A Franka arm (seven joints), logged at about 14 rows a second.
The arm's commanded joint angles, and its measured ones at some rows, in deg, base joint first. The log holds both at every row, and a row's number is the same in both.
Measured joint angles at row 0: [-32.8, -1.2, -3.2, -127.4, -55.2, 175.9, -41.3]
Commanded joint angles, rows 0 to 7: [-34.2, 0.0, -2.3, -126.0, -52.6, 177.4, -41.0]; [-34.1, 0.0, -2.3, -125.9, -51.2, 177.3, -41.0]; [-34.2, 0.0, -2.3, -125.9, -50.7, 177.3, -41.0]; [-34.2, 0.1, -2.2, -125.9, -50.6, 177.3, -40.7]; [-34.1, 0.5, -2.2, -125.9, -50.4, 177.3, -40.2]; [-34.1, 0.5, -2.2, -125.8, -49.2, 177.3, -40.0]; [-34.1, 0.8, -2.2, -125.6, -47.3, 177.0, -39.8]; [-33.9, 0.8, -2.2, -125.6, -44.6, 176.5, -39.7]
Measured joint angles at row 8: [-32.9, -0.2, -3.1, -126.7, -48.2, 176.0, -40.3]
